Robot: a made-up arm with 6 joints.
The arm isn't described. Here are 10 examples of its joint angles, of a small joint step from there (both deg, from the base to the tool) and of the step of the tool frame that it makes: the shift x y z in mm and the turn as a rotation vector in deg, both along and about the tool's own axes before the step.
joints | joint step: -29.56 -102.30 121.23 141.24 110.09 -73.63 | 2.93 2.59 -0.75 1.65 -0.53 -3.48
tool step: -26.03 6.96 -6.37 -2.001 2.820 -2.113
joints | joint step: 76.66 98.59 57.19 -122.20 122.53 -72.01 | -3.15 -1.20 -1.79 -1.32 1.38 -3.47
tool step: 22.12 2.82 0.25 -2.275 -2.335 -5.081
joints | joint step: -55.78 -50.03 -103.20 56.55 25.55 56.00 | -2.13 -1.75 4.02 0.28 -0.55 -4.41
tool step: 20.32 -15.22 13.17 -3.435 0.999 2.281
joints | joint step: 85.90 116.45 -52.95 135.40 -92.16 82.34 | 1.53 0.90 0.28 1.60 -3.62 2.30
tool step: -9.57 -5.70 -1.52 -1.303 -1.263 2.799
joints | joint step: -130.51 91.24 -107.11 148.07 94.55 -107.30 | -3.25 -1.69 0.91 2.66 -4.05 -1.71
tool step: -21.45 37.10 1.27 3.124 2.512 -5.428
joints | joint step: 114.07 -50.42 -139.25 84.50 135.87 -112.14 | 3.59 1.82 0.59 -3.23 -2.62 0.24
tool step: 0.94 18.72 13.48 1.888 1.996 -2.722
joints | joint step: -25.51 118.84 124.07 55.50 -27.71 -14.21 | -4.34 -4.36 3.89 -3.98 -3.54 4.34
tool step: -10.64 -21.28 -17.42 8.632 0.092 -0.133
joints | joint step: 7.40 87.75 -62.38 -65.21 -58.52 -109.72 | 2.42 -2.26 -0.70 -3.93 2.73 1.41
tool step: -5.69 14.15 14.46 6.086 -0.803 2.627
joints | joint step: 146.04 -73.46 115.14 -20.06 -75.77 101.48 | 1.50 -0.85 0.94 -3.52 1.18 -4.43
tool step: 8.18 -5.38 -2.60 -1.329 -0.840 -2.041
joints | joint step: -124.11 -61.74 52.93 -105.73 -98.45 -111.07 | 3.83 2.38 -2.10 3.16 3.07 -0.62
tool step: -13.20 2.44 -14.24 -1.942 1.760 1.381
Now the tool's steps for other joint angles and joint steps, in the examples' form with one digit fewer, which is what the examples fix.
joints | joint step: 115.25 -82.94 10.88 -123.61 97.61 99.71 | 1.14 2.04 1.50 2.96 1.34 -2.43
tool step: 4.4 9.9 10.1 0.08 0.42 -3.66
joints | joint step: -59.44 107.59 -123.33 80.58 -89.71 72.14 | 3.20 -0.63 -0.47 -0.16 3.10 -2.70
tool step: 5.1 -17.4 -6.6 0.84 0.97 -5.40
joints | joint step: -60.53 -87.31 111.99 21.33 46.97 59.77 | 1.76 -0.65 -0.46 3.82 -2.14 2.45
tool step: -2.2 -18.6 -1.5 7.13 0.64 1.49
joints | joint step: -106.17 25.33 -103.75 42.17 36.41 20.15 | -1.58 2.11 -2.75 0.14 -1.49 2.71
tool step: -7.5 9.4 9.3 3.04 2.77 -2.11
